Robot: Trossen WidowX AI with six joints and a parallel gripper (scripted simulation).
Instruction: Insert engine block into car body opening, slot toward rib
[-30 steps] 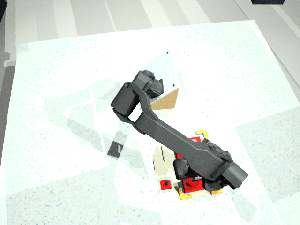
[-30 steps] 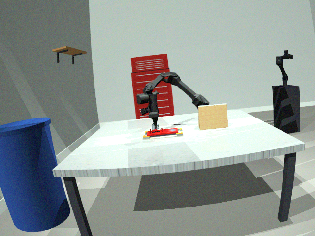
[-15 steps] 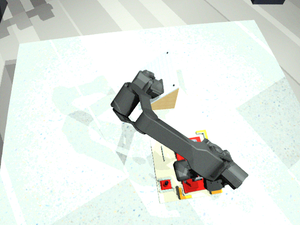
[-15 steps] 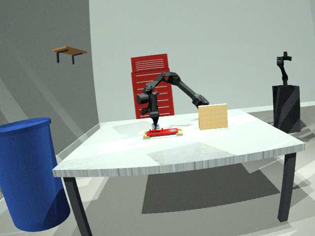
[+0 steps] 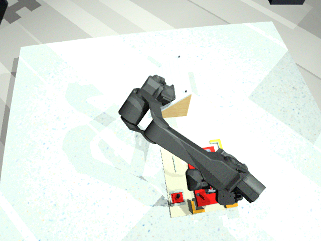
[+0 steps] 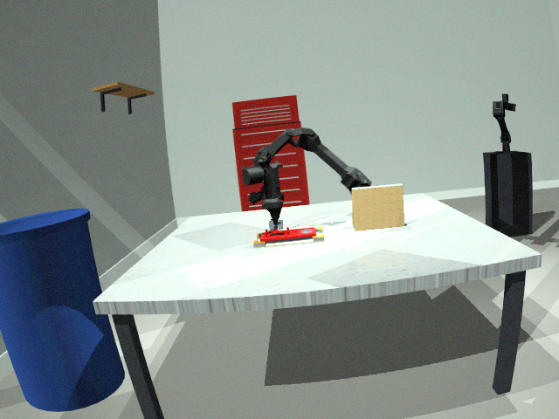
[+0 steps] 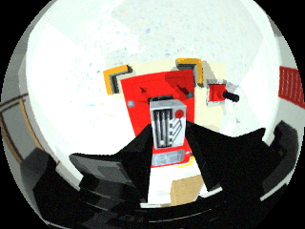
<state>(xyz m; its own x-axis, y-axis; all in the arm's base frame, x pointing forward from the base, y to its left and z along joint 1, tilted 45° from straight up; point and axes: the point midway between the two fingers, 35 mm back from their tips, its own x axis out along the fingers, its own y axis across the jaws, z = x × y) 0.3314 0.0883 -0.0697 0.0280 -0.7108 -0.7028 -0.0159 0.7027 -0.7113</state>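
The grey engine block lies 1 cm below my gripper tip.
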